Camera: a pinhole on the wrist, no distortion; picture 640 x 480 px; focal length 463.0 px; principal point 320.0 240.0 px. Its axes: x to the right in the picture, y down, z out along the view. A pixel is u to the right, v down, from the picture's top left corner.
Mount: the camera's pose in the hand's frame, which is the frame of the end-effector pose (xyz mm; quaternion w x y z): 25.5 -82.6 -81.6 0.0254 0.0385 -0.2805 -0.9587
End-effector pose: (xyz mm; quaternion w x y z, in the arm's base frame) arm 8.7 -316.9 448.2 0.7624 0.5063 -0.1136 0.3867
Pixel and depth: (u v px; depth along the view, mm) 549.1 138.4 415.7
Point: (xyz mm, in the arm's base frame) -236.5 -559.5 558.4
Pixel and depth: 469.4 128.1 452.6
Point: -221.1 -547.0 628.1
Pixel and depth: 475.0 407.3 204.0
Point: 24.9 -460.0 445.6
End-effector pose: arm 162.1 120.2 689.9 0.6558 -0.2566 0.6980 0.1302
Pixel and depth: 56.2 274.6 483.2
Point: 378.0 396.4 372.7
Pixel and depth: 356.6 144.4 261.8
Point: 199.9 264.6 682.0
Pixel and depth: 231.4 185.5 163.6
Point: 189.4 156.5 640.3
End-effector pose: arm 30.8 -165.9 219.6 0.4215 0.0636 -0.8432 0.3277
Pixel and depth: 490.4 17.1 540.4
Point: -129.6 -17.5 -251.4
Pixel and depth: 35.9 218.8 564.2
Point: -541.6 -147.0 156.1
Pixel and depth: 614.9 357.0 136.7
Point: 62.7 -241.0 167.4
